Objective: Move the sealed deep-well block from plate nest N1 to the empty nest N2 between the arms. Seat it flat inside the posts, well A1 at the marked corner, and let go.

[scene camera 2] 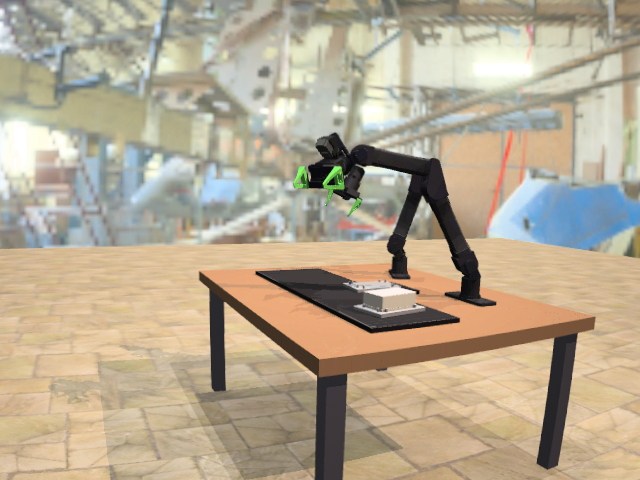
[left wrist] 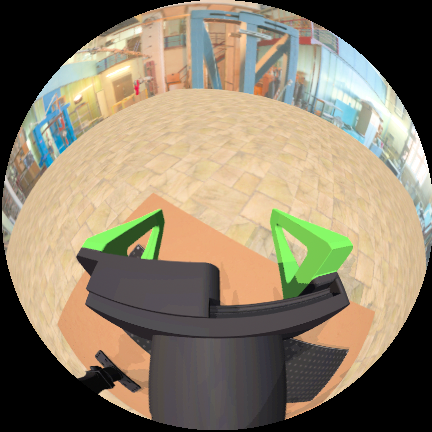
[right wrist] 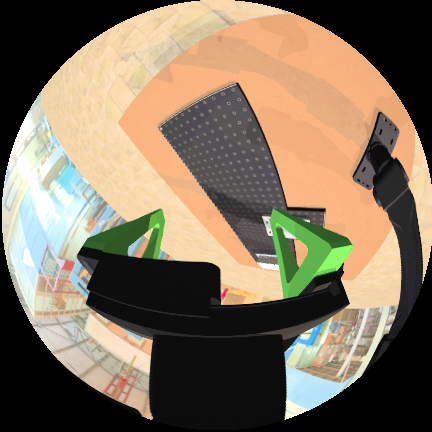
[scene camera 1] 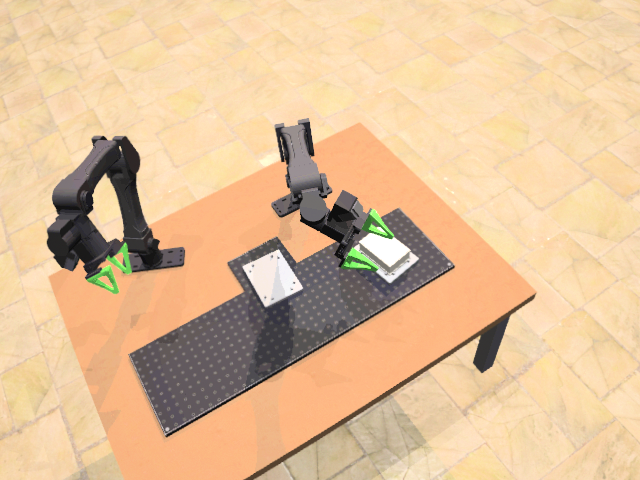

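Where they show: left gripper, fingertip midpoint: (scene camera 2: 308, 186) (left wrist: 216, 214) (scene camera 1: 385, 253); right gripper, fingertip midpoint: (scene camera 2: 337, 210) (right wrist: 217, 214) (scene camera 1: 123, 283); left arm's base, link origin: (scene camera 2: 469, 300) (left wrist: 116, 371); right arm's base, link origin: (scene camera 2: 399, 275) (right wrist: 376, 152) (scene camera 1: 153, 261).
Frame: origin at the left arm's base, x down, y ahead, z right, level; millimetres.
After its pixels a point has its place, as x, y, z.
Note:
The white deep-well block (scene camera 1: 385, 250) @(-67, 369, -77) (scene camera 2: 389, 298) @(-59, 385, -132) sits on the pale plate of nest N1 (scene camera 1: 391, 277) @(-25, 432, -54) (scene camera 2: 385, 313) @(-25, 408, -153). The pale plate of nest N2 (scene camera 1: 268, 279) @(-25, 241, 244) (scene camera 2: 369, 284) @(-25, 244, 240) (right wrist: 268, 227) @(-25, 308, 228) holds nothing; its small posts show, but I cannot make out a marked corner. My left gripper (scene camera 1: 384, 253) @(-350, 552, 49) (scene camera 2: 311, 187) @(-350, 552, 49) (left wrist: 216, 214) @(-350, 552, 49) is open and empty, high above the table; it overlaps the block in scene camera 1 but is well above it in scene camera 2. My right gripper (scene camera 1: 123, 282) @(-255, 205, 601) (scene camera 2: 338, 210) @(-255, 205, 601) (right wrist: 217, 214) @(-255, 205, 601) is open and empty, high up at the picture's left in scene camera 1.
Both nests are on a black perforated board (scene camera 1: 206, 356) @(-13, 364, 502) (scene camera 2: 310, 281) @(-13, 390, 411) (left wrist: 320, 370) @(-13, 408, 577) (right wrist: 220, 145) @(-13, 348, 559) on the orange table (scene camera 1: 439, 310) @(0, 584, -112) (scene camera 2: 289, 330) @(0, 672, -147). The two arm bases (scene camera 1: 173, 256) @(-10, -13, 453) (scene camera 1: 284, 205) @(-10, 2, 66) stand behind the board in scene camera 1.

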